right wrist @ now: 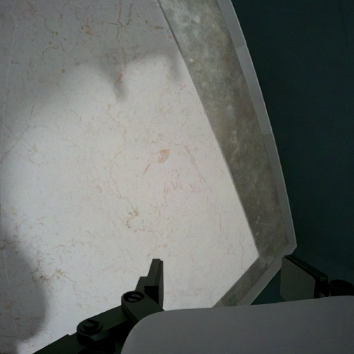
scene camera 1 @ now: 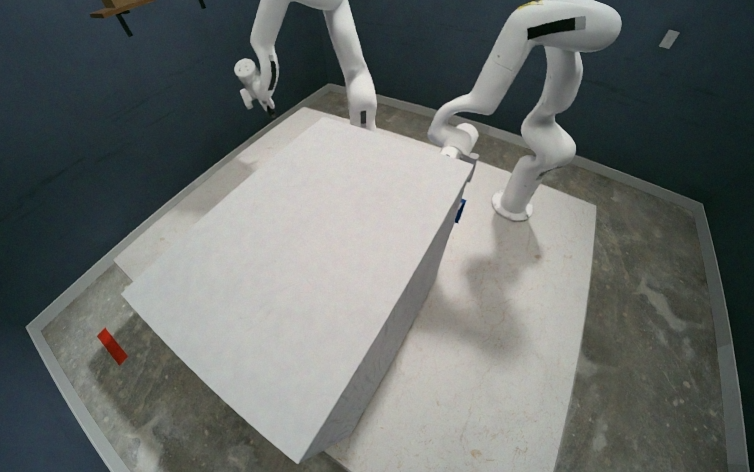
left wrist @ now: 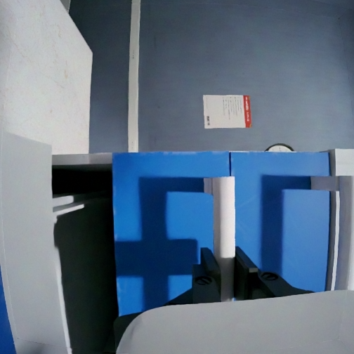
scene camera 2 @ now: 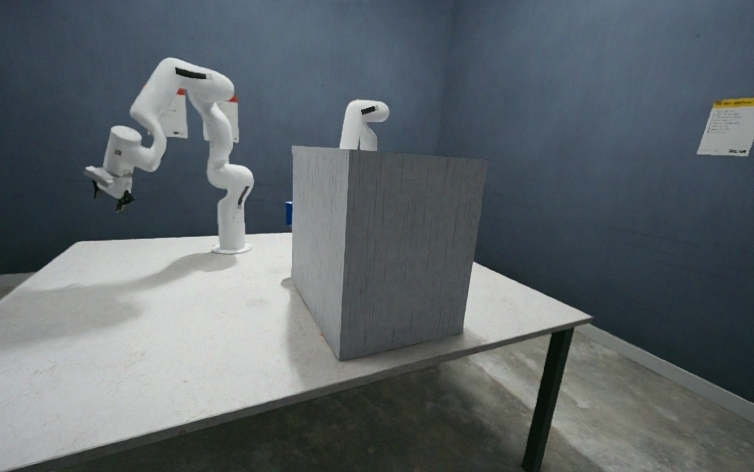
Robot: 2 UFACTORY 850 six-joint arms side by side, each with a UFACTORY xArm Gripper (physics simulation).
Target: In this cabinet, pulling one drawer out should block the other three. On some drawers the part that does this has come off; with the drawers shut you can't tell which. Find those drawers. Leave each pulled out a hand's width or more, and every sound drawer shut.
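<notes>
The white-grey cabinet (scene camera 1: pixel 289 250) (scene camera 2: pixel 406 244) shows its top in scene camera 1 and its plain back and side in scene camera 2. In the left wrist view, my left gripper (left wrist: pixel 218 265) is shut on the white handle (left wrist: pixel 224 220) of a blue drawer (left wrist: pixel 190 220), whose front looks level with the neighbouring blue drawer (left wrist: pixel 305 225) on its right. Left of these, a drawer (left wrist: pixel 25 225) stands pulled out beside a dark opening. A blue drawer front (scene camera 1: pixel 460 211) (scene camera 2: pixel 288 213) projects past the cabinet. A fourth drawer is hidden. My right gripper (scene camera 1: pixel 270 111) (scene camera 2: pixel 108 201) (right wrist: pixel 223 277) is open and empty, in the air.
The white table (scene camera 1: pixel 534 311) (scene camera 2: pixel 166 333) (left wrist: pixel 45 75) (right wrist: pixel 110 175) carries the cabinet and both arms. The right arm (scene camera 2: pixel 222 172) stands left of the cabinet in scene camera 2. The left arm (scene camera 1: pixel 517 172) stands beside its front corner in scene camera 1. Table edges show near the cabinet.
</notes>
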